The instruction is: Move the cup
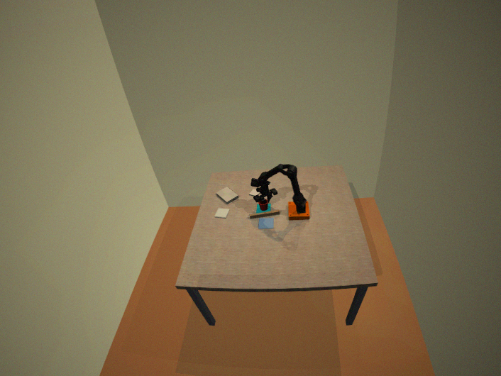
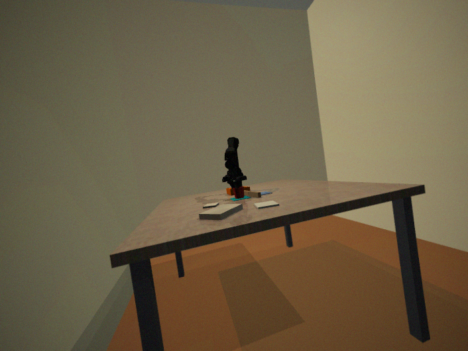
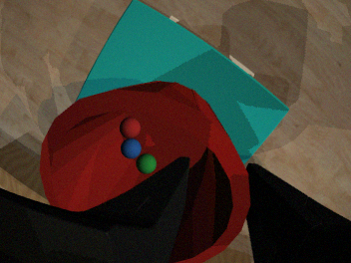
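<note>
The red cup is 30 mm ahead of my gripper tip, 10 mm to the left of it and 10 mm below it. Round my gripper tip: cyan pad 30 mm ahead, 10 mm to the left, 50 mm below; then low wooden bar 20 mm ahead, 100 mm to the left, 40 mm below; then blue pad 20 mm ahead, 180 mm to the left, 50 mm below.
</note>
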